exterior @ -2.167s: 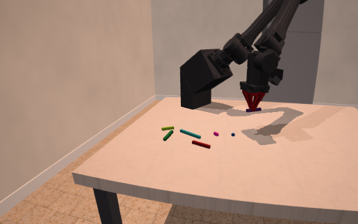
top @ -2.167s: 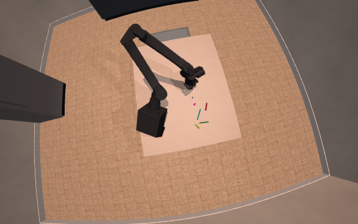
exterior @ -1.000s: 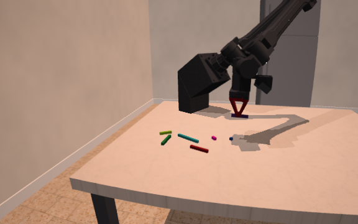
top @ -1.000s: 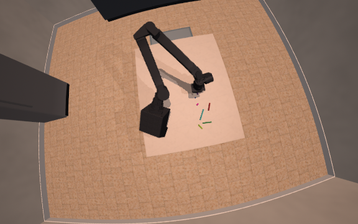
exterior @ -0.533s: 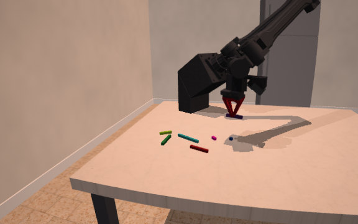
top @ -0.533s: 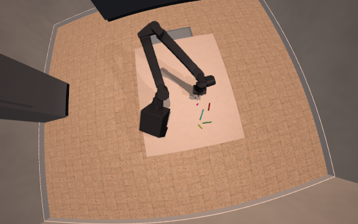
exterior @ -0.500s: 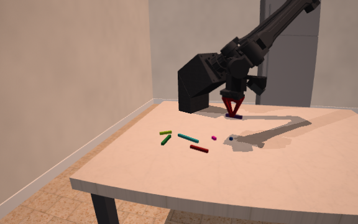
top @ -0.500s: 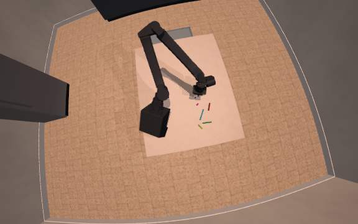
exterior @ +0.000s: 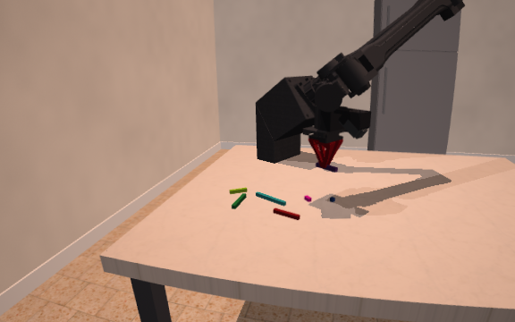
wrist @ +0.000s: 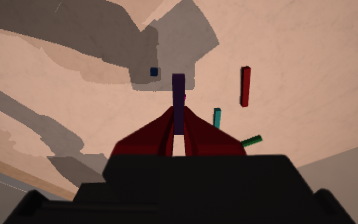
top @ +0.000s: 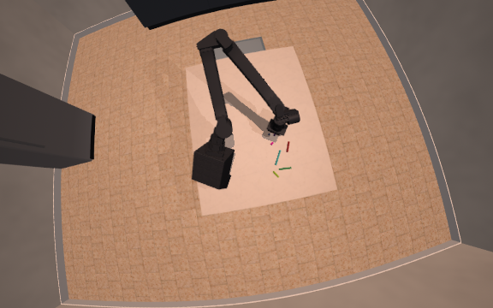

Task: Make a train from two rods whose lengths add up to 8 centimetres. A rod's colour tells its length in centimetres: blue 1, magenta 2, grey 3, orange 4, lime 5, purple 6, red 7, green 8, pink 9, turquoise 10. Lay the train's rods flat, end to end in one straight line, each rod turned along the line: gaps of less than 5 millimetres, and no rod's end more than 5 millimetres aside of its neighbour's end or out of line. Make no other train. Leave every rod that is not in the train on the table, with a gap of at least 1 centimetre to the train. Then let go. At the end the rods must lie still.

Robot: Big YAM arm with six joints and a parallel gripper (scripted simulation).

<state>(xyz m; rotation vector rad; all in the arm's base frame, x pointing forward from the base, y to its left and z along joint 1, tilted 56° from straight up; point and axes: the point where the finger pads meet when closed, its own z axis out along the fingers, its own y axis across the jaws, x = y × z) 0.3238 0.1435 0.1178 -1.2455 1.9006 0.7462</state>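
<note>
Now: hand 110 mm above the magenta rod, 50 mm to the left of it and 10 mm past it. Round my hand: red rod: 110 mm below, 100 mm ahead, 50 mm to the right; then purple rod: 10 mm to the left, 10 mm below; then blue rod: 110 mm below, 30 mm behind, 10 mm to the left.
</note>
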